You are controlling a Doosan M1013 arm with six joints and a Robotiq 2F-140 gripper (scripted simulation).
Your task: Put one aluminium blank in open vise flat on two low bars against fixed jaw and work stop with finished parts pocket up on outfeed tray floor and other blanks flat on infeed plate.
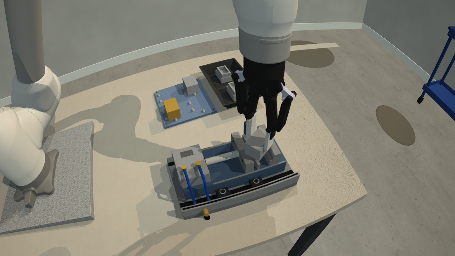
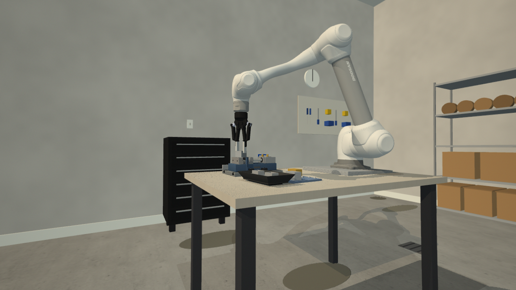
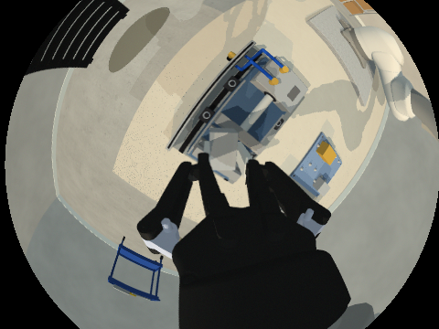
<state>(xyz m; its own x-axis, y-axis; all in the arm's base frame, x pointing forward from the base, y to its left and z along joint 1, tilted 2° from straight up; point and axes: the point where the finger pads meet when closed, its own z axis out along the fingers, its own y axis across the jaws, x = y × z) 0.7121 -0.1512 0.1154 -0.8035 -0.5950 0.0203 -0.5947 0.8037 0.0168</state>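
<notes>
Right now my hand is 4 cm above the aluminium blank. Also, from my hand: fixed jaw 3 cm ahead, 2 cm to the left, 7 cm below; work stop 6 cm to the left, 6 cm below; moving jaw 3 cm behind, 2 cm to the left, 7 cm below.
</notes>
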